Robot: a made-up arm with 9 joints. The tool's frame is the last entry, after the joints. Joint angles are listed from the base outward.
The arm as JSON. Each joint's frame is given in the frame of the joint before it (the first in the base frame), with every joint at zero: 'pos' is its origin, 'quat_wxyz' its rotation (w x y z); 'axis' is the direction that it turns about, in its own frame. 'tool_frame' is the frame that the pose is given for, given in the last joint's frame.
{
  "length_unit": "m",
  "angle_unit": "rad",
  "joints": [
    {
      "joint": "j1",
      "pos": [
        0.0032,
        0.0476,
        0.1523
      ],
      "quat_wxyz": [
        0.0,
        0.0,
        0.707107,
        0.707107
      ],
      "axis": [
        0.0,
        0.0,
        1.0
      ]
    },
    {
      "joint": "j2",
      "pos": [
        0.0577,
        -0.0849,
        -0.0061
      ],
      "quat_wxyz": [
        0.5,
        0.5,
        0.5,
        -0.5
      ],
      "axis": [
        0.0,
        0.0,
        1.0
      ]
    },
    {
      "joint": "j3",
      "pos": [
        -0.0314,
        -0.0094,
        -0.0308
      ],
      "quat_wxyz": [
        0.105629,
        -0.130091,
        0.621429,
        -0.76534
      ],
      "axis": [
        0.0,
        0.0,
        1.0
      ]
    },
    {
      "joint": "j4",
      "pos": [
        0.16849,
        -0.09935,
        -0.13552
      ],
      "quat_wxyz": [
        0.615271,
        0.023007,
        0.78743,
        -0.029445
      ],
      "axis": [
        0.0,
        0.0,
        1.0
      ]
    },
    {
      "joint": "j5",
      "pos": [
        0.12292,
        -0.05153,
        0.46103
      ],
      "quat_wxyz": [
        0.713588,
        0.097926,
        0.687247,
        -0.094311
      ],
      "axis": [
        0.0,
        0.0,
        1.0
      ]
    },
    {
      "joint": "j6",
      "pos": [
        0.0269,
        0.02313,
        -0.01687
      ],
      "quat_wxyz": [
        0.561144,
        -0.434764,
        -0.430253,
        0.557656
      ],
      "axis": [
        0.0,
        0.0,
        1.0
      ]
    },
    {
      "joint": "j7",
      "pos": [
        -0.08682,
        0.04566,
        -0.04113
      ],
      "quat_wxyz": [
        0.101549,
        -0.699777,
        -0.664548,
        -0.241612
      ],
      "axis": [
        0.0,
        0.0,
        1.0
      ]
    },
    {
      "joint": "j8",
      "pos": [
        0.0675,
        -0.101,
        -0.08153
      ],
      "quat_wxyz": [
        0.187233,
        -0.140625,
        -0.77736,
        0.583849
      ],
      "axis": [
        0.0,
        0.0,
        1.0
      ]
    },
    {
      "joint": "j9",
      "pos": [
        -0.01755,
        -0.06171,
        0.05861
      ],
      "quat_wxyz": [
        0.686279,
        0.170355,
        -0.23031,
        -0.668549
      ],
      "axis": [
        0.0,
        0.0,
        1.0
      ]
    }
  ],
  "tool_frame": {
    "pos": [
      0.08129,
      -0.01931,
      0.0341
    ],
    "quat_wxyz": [
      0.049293,
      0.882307,
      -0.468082,
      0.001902
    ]
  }
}
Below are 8 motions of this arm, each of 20 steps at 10 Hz.
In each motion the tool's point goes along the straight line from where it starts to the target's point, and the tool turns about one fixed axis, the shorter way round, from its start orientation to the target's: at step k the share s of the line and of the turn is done. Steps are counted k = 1, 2, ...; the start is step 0. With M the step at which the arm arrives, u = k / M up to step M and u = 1 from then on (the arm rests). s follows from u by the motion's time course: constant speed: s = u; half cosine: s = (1 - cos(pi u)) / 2; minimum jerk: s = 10 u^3 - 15 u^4 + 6 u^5.
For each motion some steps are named. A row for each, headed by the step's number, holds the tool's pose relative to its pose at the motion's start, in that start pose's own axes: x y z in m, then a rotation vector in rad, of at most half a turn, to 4 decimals.
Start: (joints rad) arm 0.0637 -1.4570 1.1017 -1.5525 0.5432 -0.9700 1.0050 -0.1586 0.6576
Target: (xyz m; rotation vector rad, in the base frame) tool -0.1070 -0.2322 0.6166 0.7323 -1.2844 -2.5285
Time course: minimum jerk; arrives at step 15
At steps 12, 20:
12: 0.0566 -0.4402 0.1230 -1.5959 -1.0312 -0.1396
20: 0.0601 -0.4672 0.1305 -1.6940 -1.0946 -0.1482

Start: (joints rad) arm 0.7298 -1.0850 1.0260 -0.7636 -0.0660 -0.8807 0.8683 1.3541 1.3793
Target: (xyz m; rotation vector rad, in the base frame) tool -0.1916 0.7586 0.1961 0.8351 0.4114 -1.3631
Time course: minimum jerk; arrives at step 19
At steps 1, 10, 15, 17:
1: 0.0009 0.0003 0.0004 -0.0017 -0.0014 0.0018
10: 0.3583 0.1169 0.1670 -0.6997 -0.5673 0.7486
15: 0.6091 0.1988 0.2839 -1.1894 -0.9644 1.2726
17: 0.6459 0.2108 0.3011 -1.2613 -1.0227 1.3495

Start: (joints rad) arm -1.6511 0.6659 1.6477 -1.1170 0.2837 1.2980 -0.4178 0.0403 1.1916
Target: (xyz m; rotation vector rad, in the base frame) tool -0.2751 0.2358 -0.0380 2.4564 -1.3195 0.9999
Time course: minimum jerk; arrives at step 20
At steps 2, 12, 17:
2: 0.0018 -0.0014 0.0037 0.0060 0.0037 0.0109
12: 0.1445 -0.1091 0.2921 0.4796 0.2928 0.8665
17: 0.2061 -0.1556 0.4166 0.6839 0.4175 1.2358

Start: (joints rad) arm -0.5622 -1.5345 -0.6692 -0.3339 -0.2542 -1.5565 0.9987 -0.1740 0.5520
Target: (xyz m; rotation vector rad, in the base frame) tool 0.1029 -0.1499 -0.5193 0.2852 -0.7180 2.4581
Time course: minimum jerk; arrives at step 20
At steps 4, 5, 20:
4: -0.0162 0.0006 0.0281 -0.0245 0.0582 -0.0253
5: -0.0290 0.0010 0.0502 -0.0439 0.1041 -0.0452
20: -0.2800 0.0101 0.4854 -0.4237 1.0056 -0.4370

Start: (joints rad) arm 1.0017 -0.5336 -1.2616 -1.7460 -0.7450 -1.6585 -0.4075 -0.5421 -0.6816
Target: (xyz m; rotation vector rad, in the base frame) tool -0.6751 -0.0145 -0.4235 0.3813 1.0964 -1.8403
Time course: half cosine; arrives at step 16
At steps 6, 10, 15, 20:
6: -0.1652 0.1406 0.1533 0.3667 0.1444 0.4888
10: -0.3701 0.3150 0.3435 0.8214 0.3235 1.0948
15: -0.5302 0.4512 0.4920 1.1767 0.4635 1.5684
20: -0.5353 0.4556 0.4968 1.1881 0.4680 1.5836

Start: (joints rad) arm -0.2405 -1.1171 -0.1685 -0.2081 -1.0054 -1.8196 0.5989 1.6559 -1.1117
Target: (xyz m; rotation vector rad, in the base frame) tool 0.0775 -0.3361 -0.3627 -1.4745 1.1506 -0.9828
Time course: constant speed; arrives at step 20
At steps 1, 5, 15, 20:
1: 0.0382 -0.0150 0.0012 0.1129 0.0037 0.0206
5: 0.1912 -0.0749 0.0060 0.5644 0.0185 0.1032
15: 0.5735 -0.2246 0.0181 1.6933 0.0556 0.3097
20: 0.7646 -0.2995 0.0241 2.2577 0.0742 0.4130

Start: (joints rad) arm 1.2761 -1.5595 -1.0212 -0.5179 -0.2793 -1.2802 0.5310 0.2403 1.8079
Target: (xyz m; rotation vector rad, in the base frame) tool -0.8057 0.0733 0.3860 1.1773 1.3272 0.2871
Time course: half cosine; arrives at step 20
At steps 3, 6, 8, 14, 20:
3: 0.0085 -0.0050 -0.0033 -0.0351 -0.0133 -0.0064
6: 0.0323 -0.0189 -0.0124 -0.1327 -0.0504 -0.0242
8: 0.0542 -0.0317 -0.0208 -0.2224 -0.0845 -0.0406
14: 0.1245 -0.0727 -0.0479 -0.5111 -0.1942 -0.0932
20: 0.1568 -0.0916 -0.0603 -0.6438 -0.2446 -0.1174

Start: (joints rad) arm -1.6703 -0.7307 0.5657 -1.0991 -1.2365 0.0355 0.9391 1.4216 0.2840
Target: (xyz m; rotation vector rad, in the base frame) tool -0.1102 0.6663 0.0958 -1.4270 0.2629 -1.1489
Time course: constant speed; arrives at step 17
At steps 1, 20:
1: 0.0243 0.0152 0.0069 0.0776 -0.0169 0.0831
20: 0.4128 0.2578 0.1166 1.3185 -0.2865 1.4119

